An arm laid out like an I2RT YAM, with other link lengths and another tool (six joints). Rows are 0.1 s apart.
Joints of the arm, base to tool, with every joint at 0 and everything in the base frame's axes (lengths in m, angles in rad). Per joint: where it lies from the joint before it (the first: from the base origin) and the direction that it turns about. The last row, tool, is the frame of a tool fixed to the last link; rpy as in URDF.
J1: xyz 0 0 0.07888 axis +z
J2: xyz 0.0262 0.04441 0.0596 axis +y
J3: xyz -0.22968 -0.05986 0 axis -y
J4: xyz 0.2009 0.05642 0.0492 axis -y
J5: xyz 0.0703 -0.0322 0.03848 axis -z
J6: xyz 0.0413 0 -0.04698 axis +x
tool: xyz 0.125 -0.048 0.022 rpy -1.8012 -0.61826 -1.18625
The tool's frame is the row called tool.
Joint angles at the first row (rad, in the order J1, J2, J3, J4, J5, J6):
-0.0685, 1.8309, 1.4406, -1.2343, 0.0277, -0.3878
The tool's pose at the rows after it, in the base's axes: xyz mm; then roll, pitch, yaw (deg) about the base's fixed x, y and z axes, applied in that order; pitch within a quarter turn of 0, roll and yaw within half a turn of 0:
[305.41, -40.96, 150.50, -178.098, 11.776, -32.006]
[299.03, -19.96, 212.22, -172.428, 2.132, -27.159]
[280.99, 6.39, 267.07, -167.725, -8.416, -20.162]
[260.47, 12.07, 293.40, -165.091, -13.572, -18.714]
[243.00, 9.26, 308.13, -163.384, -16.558, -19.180]
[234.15, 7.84, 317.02, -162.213, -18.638, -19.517]
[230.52, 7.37, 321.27, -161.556, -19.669, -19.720]
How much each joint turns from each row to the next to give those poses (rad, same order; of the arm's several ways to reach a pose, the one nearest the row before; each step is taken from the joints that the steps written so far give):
0.0389, -0.1763, 0.0428, -0.0583, -0.0020, 0.0076
0.0676, -0.1895, 0.0435, -0.0382, -0.0026, -0.0045
0.0912, -0.1973, 0.0095, -0.0050, 0.0004, -0.0385
0.0316, -0.1198, 0.0000, -0.0190, 0.0004, -0.0031
-0.0001, -0.0835, 0.0000, -0.0240, -0.0005, 0.0007
0.0000, -0.0465, 0.0000, -0.0054, 0.0000, -0.0003
0.0001, -0.0206, 0.0000, 0.0004, -0.0007, 0.0004

